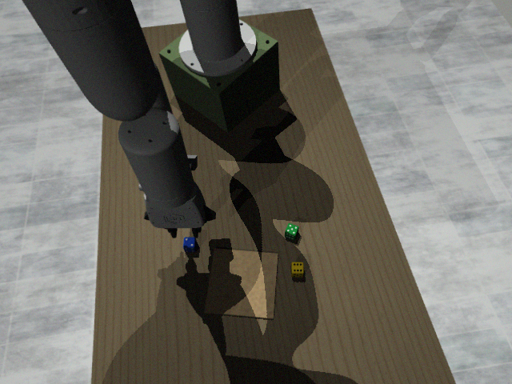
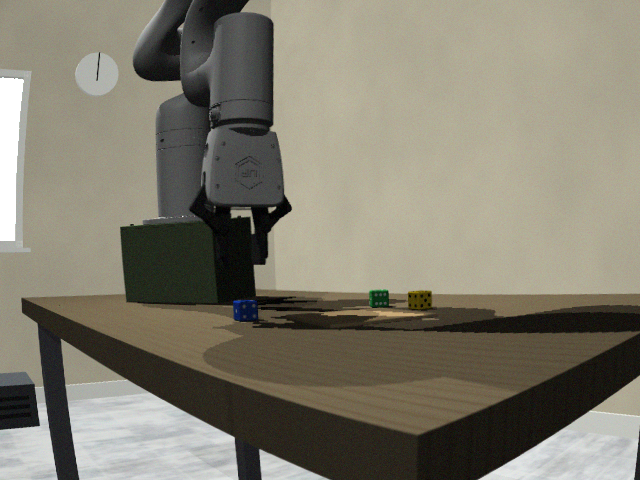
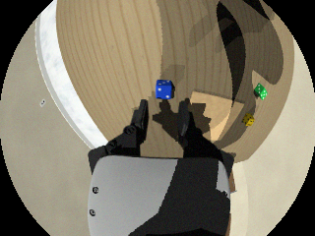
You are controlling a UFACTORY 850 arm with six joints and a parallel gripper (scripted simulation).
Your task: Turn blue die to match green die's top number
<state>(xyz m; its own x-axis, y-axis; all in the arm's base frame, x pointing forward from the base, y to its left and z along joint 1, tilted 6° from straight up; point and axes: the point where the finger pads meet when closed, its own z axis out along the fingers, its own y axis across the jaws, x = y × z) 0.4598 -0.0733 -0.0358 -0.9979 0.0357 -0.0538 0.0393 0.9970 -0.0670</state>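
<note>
The blue die lies 80 mm below my hand. From my hand the other things lie so: tan mat: 110 mm to the left, 90 mm below, 90 mm ahead; then yellow die: 230 mm to the left, 80 mm below, 70 mm ahead; then green die: 220 mm to the left, 80 mm below, 20 mm behind.
</note>
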